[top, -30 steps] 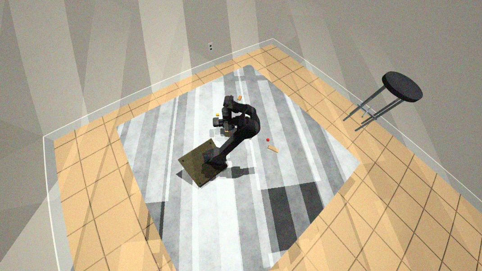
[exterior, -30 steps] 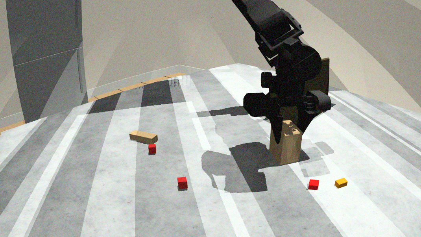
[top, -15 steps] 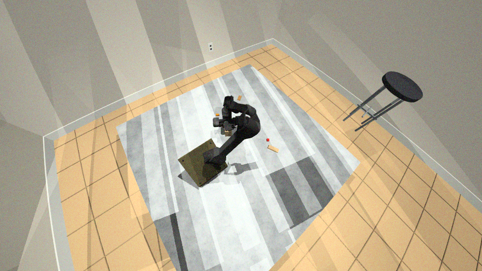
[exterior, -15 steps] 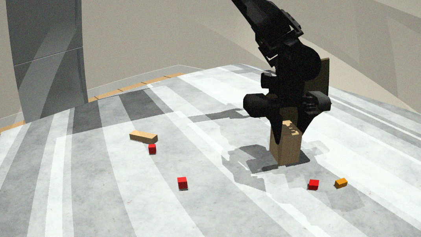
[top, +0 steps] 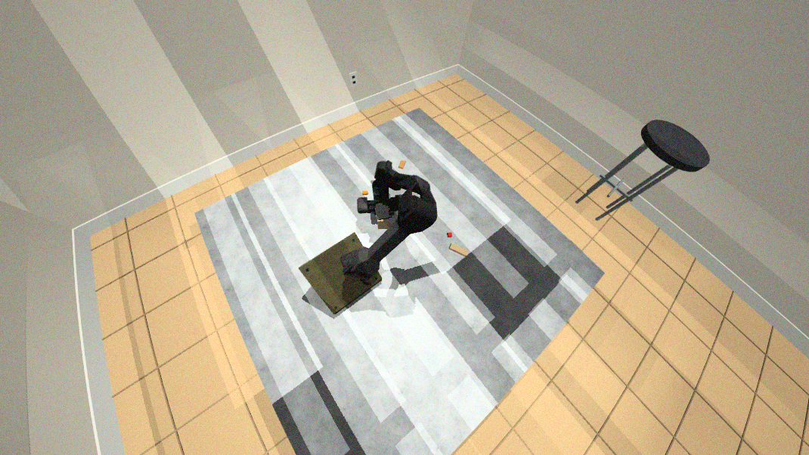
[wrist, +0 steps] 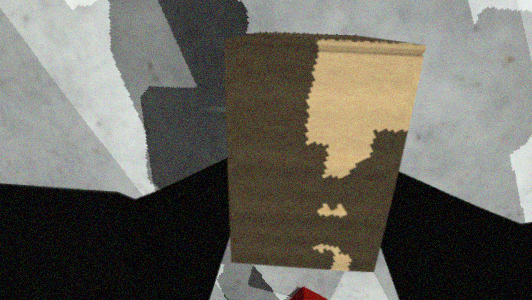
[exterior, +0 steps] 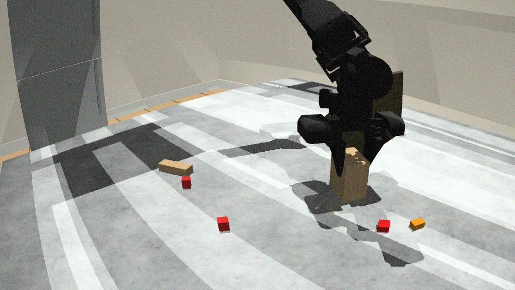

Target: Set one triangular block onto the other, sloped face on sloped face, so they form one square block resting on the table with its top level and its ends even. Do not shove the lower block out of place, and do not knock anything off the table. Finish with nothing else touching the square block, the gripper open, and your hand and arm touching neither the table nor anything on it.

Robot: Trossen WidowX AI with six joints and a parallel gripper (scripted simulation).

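The triangular block is 10 mm to the left of my gripper tip and 10 mm above it. Also, from my gripper tip: orange block: 160 mm to the left, 40 mm below; then flat tan plank: 200 mm ahead, 290 mm to the right, 30 mm below.
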